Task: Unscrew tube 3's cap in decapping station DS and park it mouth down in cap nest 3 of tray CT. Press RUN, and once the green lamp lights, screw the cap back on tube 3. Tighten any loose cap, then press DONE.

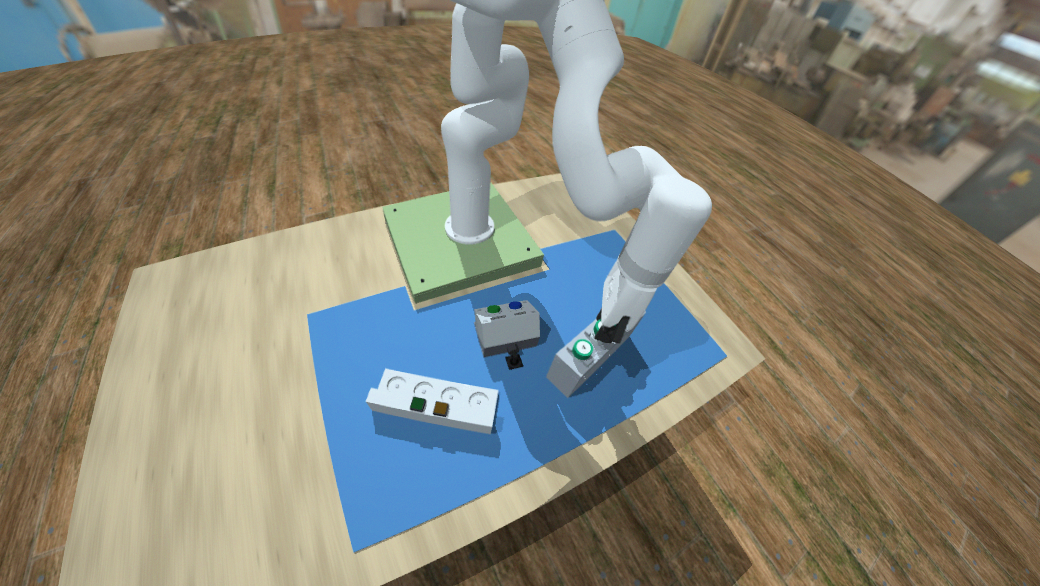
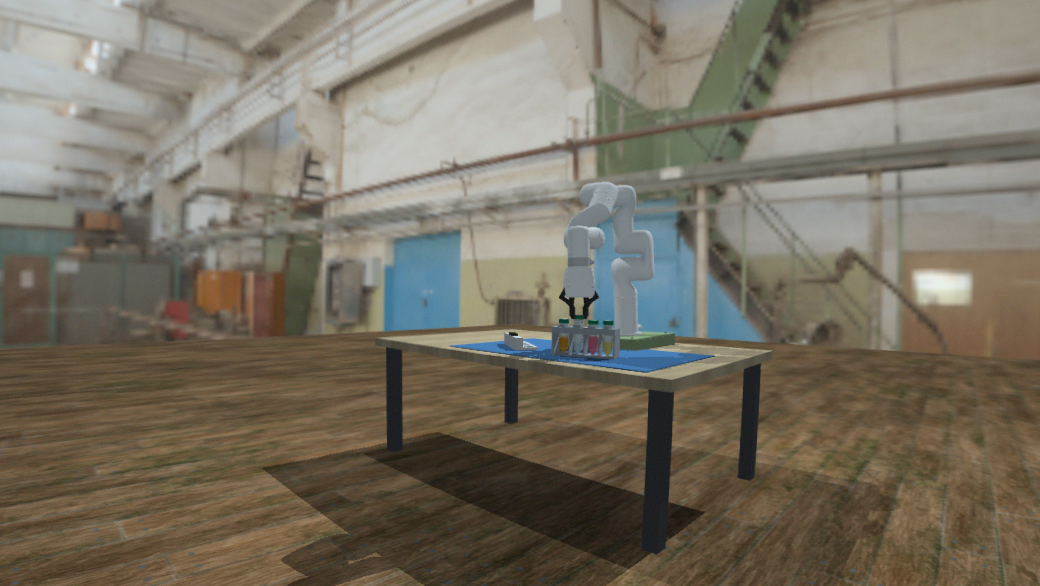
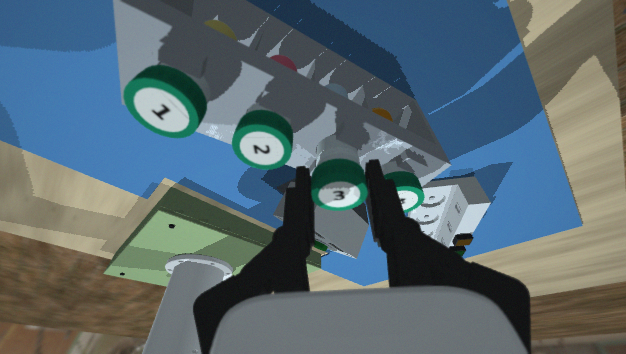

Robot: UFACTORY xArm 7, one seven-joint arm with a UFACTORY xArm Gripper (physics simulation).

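Places are measured from the arm's base along level axes (x ahead, y left, z up), in metres.
Where they show: gripper, fingertip midpoint: (image 1: 603,330) (image 2: 579,318) (image 3: 337,178); arm's base, link origin: (image 1: 469,227) (image 2: 626,334) (image 3: 201,267).
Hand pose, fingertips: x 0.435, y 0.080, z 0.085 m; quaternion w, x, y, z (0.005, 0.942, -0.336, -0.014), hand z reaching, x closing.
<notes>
Each offset is from my fingertips to the centre of the thing.
The grey decapping station DS {dy +0.022, dx -0.009, dz -0.072 m} (image 1: 568,374) (image 2: 585,343) (image 3: 143,43) stands on the blue mat and holds a row of tubes with green caps. My gripper (image 3: 337,178) (image 1: 610,331) (image 2: 578,309) points straight down over it and is shut on cap 3 {dy -0.001, dx -0.001, dz +0.005 m} (image 3: 339,188), one black finger on each side. Cap 3 is still right at the top of tube 3's neck {dy -0.003, dx -0.001, dz -0.011 m} (image 3: 337,149). Caps 1 {dy +0.097, dx -0.030, dz -0.010 m} (image 3: 163,105), 2 (image 3: 262,140) and 4 {dy -0.053, dx +0.013, dz -0.010 m} (image 3: 407,193) sit on their tubes. The white cap tray CT {dy -0.307, dx -0.045, dz -0.097 m} (image 1: 450,421) (image 2: 515,337) (image 3: 455,206) lies to the front left, and its round nests show no caps.
A grey control box {dy -0.123, dx -0.129, dz -0.082 m} (image 1: 506,331) with a green button {dy -0.141, dx -0.155, dz -0.060 m} (image 1: 495,308) and a blue button {dy -0.097, dx -0.147, dz -0.060 m} (image 1: 515,305) stands between the station and the arm's green base plate (image 1: 428,255). Small green {dy -0.339, dx -0.033, dz -0.071 m} (image 1: 417,404) and amber {dy -0.306, dx -0.011, dz -0.071 m} (image 1: 440,408) squares sit on the tray. The table edge is near the station.
</notes>
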